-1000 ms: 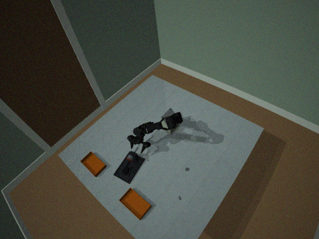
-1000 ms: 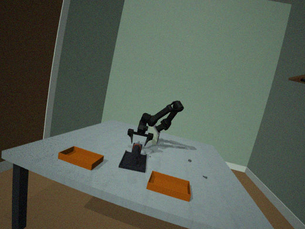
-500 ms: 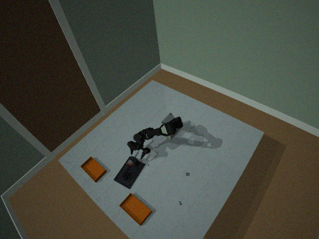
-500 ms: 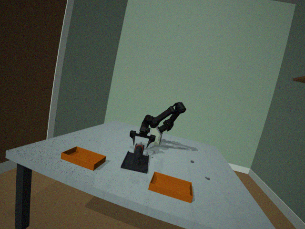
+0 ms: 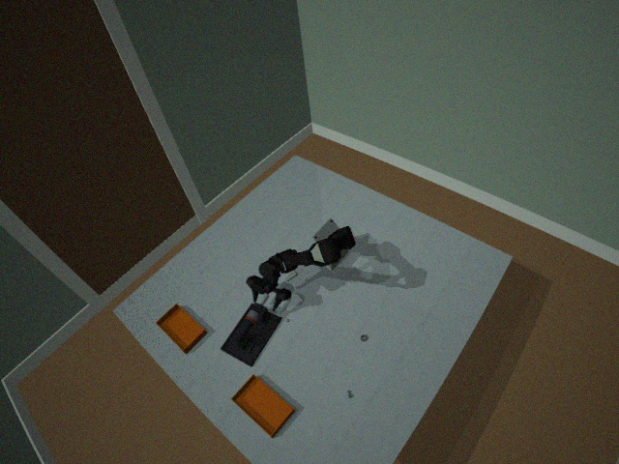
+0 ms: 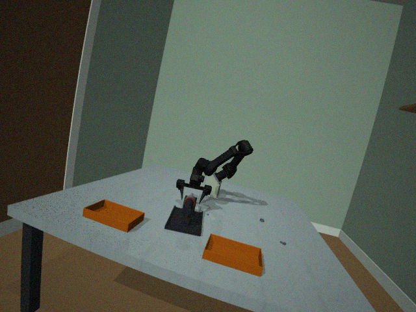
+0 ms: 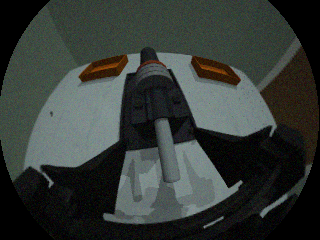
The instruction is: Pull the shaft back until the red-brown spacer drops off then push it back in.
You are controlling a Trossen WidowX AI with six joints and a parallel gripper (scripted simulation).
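Now: gripper tip 5 cm short of the shaft, 3 cm below it and 1 cm to the right of it. From my gripper tip the other things lie so: red-brown spacer 8 cm ahead, 2 cm to the left, 2 cm above; base plate 11 cm ahead, 3 cm to the left, 1 cm below.
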